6 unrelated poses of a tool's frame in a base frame.
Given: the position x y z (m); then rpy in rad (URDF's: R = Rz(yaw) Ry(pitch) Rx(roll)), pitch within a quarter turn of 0, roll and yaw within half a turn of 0.
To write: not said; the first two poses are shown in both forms.
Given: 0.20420 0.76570 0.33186 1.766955 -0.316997 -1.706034
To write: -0.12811 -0.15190 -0.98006 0.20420; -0.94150 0.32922 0.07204 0.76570; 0.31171 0.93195 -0.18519 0.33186; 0 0 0 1
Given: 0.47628 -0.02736 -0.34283 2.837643 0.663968 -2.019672
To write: -0.34176 -0.93968 -0.01448 0.47628; -0.70953 0.24790 0.65963 -0.02736; -0.61625 0.23571 -0.75145 -0.34283; 0 0 0 1
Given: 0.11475 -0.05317 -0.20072 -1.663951 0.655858 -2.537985
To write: -0.65248 0.44710 0.61186 0.11475; -0.44985 0.42124 -0.78752 -0.05317; -0.60984 -0.78909 -0.07372 -0.20072; 0 0 0 1
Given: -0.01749 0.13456 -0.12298 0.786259 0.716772 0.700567
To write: 0.57636 -0.10001 0.81105 -0.01749; 0.48602 0.83982 -0.24183 0.13456; -0.65695 0.53357 0.53265 -0.12298; 0 0 0 1
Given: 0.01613 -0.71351 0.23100 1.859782 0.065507 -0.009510
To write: 0.99781 0.06003 -0.02777 0.01613; -0.00949 -0.28556 -0.95831 -0.71351; -0.06546 0.95648 -0.28437 0.23100; 0 0 0 1
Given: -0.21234 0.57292 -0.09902 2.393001 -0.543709 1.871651
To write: -0.25360 0.80408 0.53772 -0.21234; 0.81736 -0.11916 0.56367 0.57292; 0.51731 0.58246 -0.62700 -0.09902; 0 0 0 1
